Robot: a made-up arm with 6 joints. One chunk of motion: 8 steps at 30 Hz.
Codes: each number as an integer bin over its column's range. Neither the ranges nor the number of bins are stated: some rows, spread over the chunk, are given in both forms.
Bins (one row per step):
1: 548 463 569 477 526 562
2: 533 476 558 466 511 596
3: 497 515 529 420 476 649
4: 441 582 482 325 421 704
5: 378 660 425 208 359 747
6: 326 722 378 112 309 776
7: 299 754 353 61 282 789
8: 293 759 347 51 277 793
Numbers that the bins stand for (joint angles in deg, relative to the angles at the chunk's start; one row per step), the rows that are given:
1: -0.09 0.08 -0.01 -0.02 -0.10 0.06
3: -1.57 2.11 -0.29 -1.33 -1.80 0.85
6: -6.54 10.19 -1.35 -8.42 -7.48 1.99
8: -7.49 11.63 -1.57 -9.83 -8.57 2.14
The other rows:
2: -0.53 0.58 -0.09 -0.27 -0.61 0.37
4: -3.20 4.72 -0.62 -3.52 -3.67 1.34
5: -5.03 7.77 -1.02 -6.21 -5.78 1.73
7: -7.32 11.44 -1.53 -9.60 -8.40 2.11

